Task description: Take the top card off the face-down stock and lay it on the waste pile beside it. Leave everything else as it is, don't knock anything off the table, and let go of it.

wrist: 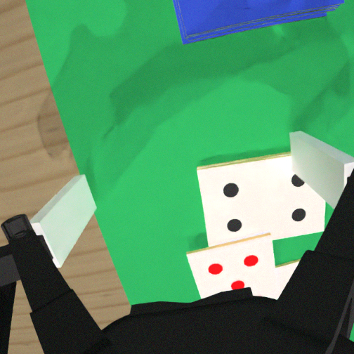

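Note:
The face-down stock (250,16) shows in part at the top of the wrist view, blue, with several card edges stacked at its near side. Nearer my gripper lies a white face-up card (265,202) with black dots, its far edge showing some thickness. My gripper (187,172) is open and empty. Its right finger overlaps the right part of the black-dot card in the view, and its left finger appears over the wood at the mat's left edge. The stock lies beyond both fingertips. I cannot tell which face-up card belongs to the waste pile.
A white card with red dots (230,272) overlaps the near edge of the black-dot card. Part of another white card (285,277) shows beside it, partly hidden by the gripper body. The green mat (145,215) ends at the wooden table (22,115) on the left.

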